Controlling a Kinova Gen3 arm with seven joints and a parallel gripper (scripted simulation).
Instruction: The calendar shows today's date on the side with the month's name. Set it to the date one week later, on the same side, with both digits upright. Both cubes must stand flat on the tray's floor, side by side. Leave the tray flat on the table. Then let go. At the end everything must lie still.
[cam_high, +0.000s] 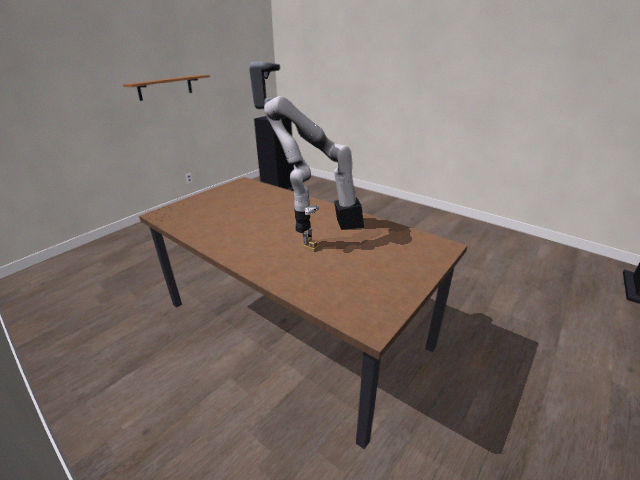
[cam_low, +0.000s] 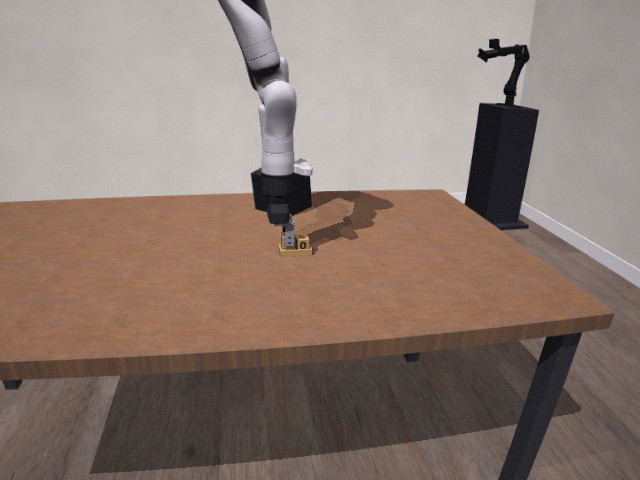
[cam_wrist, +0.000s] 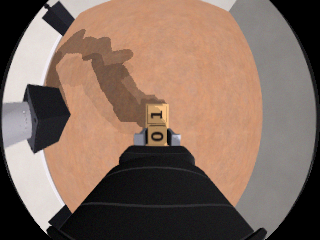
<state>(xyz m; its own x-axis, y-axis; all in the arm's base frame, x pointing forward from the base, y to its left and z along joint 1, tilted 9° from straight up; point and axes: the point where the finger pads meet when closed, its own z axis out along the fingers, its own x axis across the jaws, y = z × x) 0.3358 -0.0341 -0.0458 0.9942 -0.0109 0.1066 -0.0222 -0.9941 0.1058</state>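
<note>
My hand is 40 mm above the wooden tray and 20 mm to the right of it.
</note>
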